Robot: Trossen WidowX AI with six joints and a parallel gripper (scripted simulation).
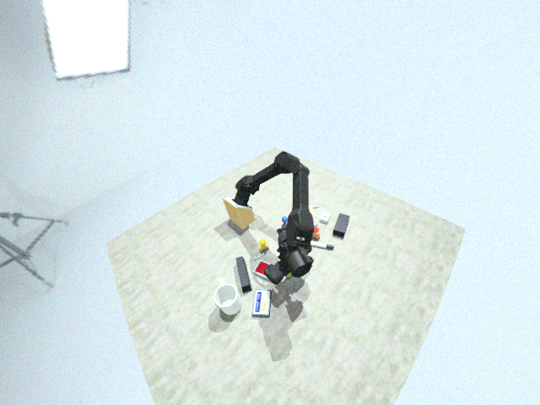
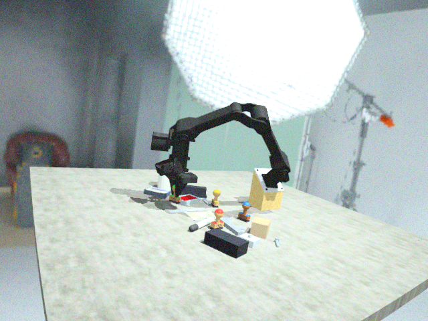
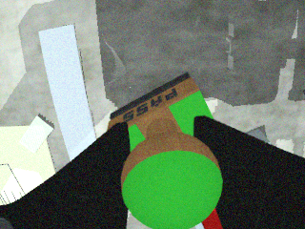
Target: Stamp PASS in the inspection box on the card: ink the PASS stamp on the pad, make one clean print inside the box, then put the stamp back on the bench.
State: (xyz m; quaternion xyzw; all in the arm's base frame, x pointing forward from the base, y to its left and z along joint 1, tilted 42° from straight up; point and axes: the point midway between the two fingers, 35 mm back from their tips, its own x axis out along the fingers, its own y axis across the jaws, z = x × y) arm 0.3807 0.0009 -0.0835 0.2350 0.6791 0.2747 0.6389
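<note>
The ink pad lies 8 cm behind my gripper tip, 5 cm to the right of it and 4 cm below it. The rest, counted from my gripper tip: pale ruler 4 cm behind, 4 cm to the left, 4 cm below; then pale card 6 cm behind, 10 cm to the left, 4 cm below; then green-knobbed PASS stamp right at my gripper tip.
</note>
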